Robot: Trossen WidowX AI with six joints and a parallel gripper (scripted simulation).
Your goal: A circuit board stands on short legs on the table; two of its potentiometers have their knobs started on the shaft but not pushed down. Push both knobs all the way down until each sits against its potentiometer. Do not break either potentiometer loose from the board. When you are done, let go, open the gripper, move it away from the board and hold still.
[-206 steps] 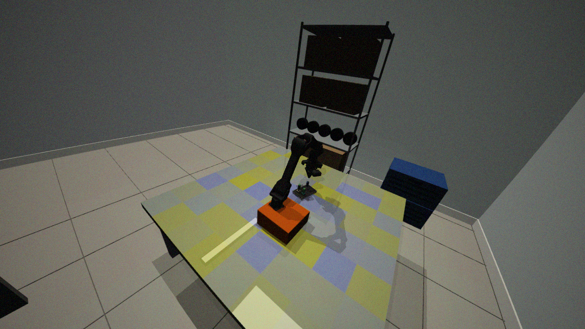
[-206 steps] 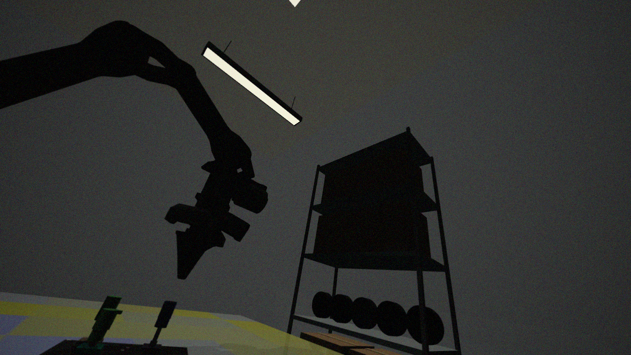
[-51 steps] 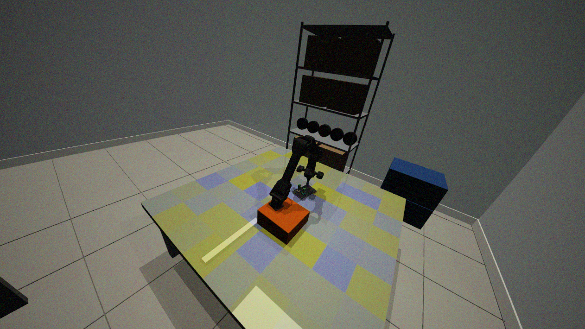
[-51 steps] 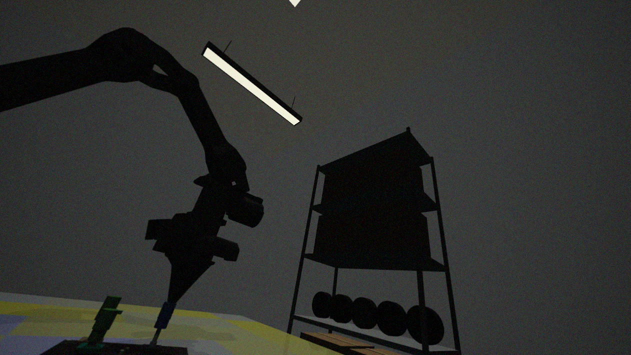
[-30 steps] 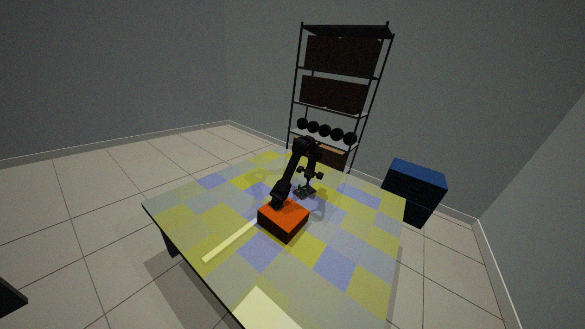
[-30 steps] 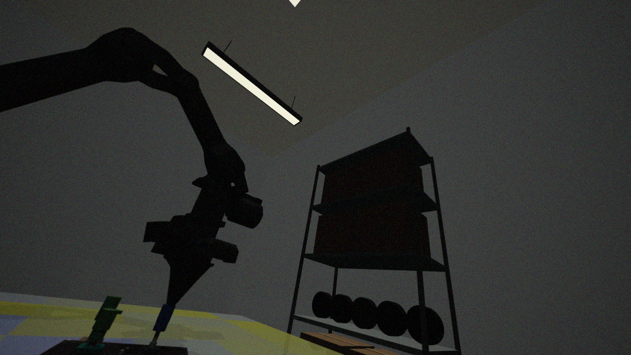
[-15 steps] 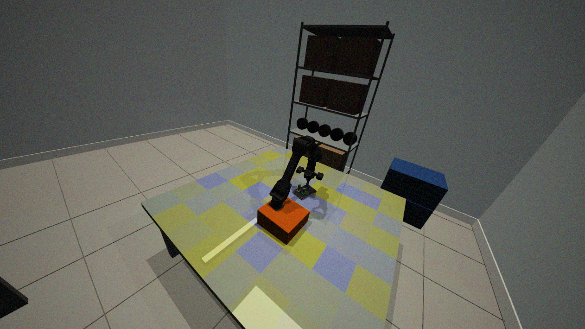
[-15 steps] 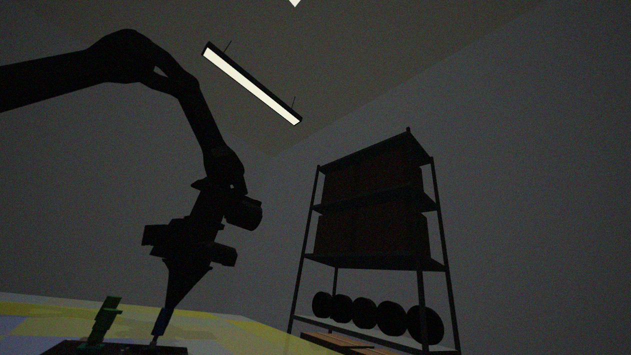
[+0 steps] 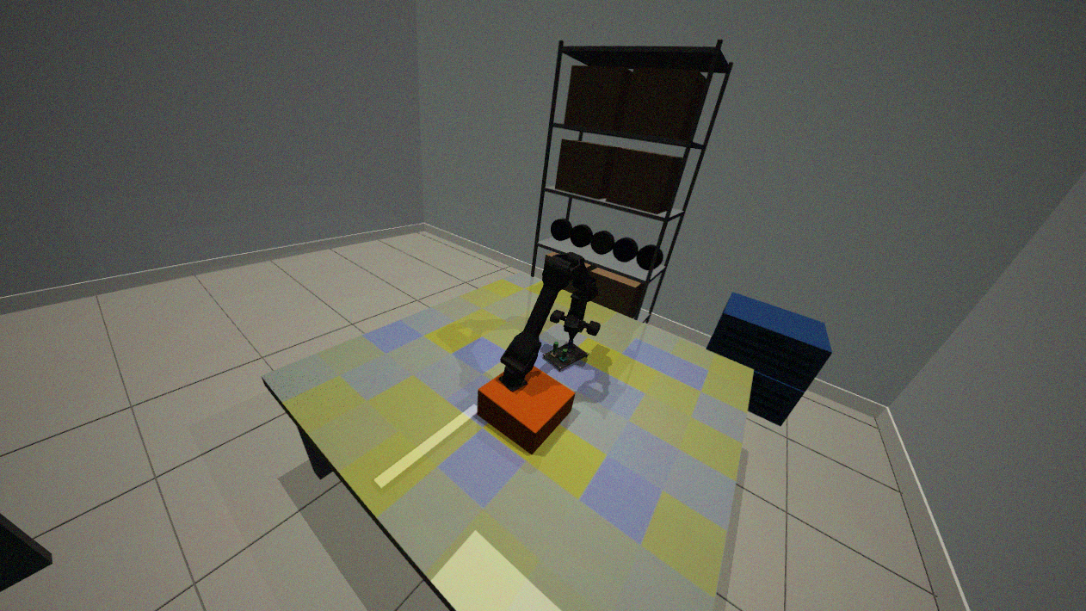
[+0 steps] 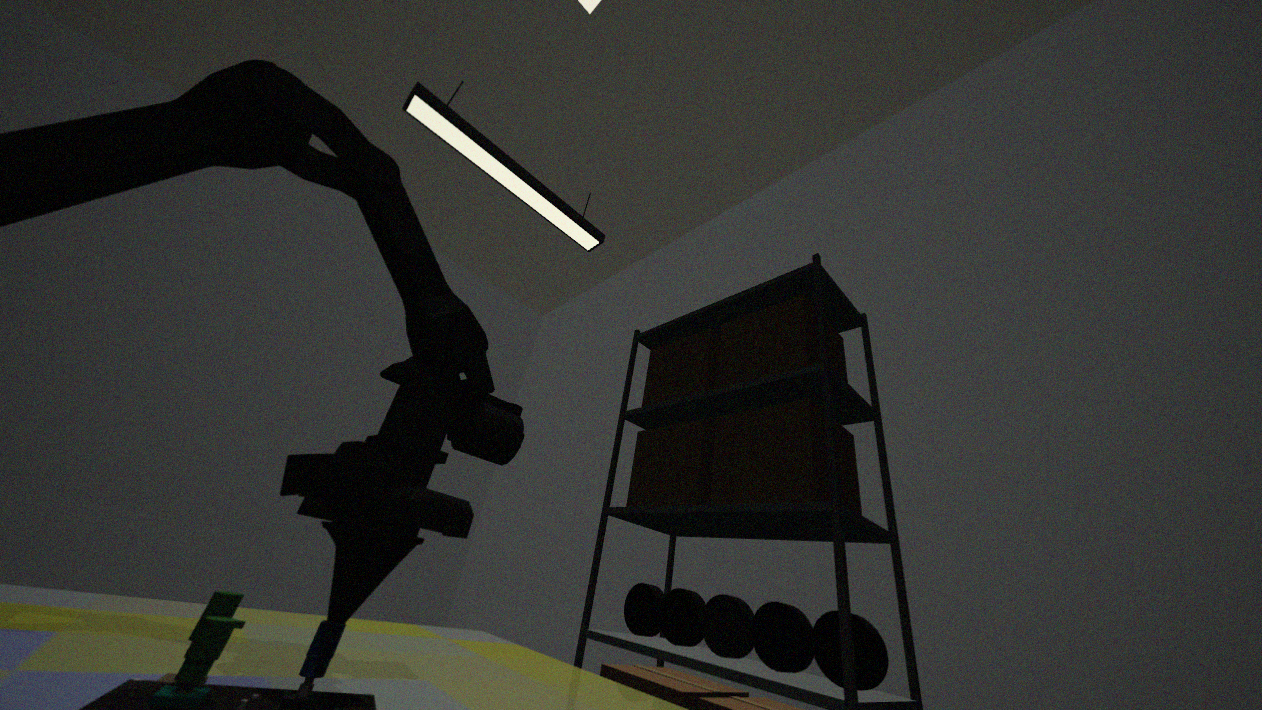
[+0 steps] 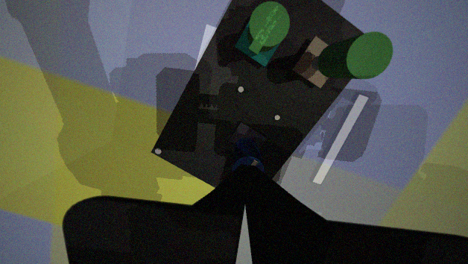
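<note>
The blue knob lies 1 cm below my gripper tip. Also, from my gripper tip: green knob: 7 cm behind, 3 cm to the right, 2 cm below.
</note>
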